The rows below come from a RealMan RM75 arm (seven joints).
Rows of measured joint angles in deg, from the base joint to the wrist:
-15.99 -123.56 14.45 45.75 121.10 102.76 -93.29
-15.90 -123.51 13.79 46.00 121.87 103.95 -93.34
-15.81 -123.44 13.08 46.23 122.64 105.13 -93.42
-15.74 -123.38 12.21 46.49 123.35 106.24 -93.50
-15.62 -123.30 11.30 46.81 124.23 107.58 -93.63
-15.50 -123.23 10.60 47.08 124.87 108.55 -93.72
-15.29 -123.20 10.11 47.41 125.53 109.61 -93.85
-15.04 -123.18 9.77 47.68 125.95 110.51 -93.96
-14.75 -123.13 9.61 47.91 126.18 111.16 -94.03
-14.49 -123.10 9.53 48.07 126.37 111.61 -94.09
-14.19 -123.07 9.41 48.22 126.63 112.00 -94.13
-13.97 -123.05 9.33 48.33 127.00 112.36 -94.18
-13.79 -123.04 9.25 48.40 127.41 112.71 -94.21
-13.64 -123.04 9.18 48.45 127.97 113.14 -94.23
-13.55 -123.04 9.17 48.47 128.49 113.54 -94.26
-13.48 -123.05 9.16 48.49 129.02 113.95 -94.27
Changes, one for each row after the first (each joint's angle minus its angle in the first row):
0.09 0.05 -0.66 0.25 0.77 1.19 -0.05
0.18 0.12 -1.37 0.48 1.54 2.37 -0.13
0.25 0.18 -2.24 0.74 2.25 3.48 -0.21
0.37 0.26 -3.15 1.06 3.13 4.82 -0.34
0.49 0.33 -3.85 1.33 3.77 5.79 -0.43
0.70 0.36 -4.34 1.66 4.43 6.85 -0.56
0.95 0.38 -4.68 1.93 4.85 7.75 -0.67
1.24 0.43 -4.84 2.16 5.08 8.40 -0.74
1.50 0.46 -4.92 2.32 5.27 8.85 -0.80
1.80 0.49 -5.04 2.47 5.53 9.24 -0.84
2.02 0.51 -5.12 2.58 5.90 9.60 -0.89
2.20 0.52 -5.20 2.65 6.31 9.95 -0.92
2.35 0.52 -5.27 2.70 6.87 10.38 -0.94
2.44 0.52 -5.28 2.72 7.39 10.78 -0.97
2.51 0.51 -5.29 2.74 7.92 11.19 -0.98

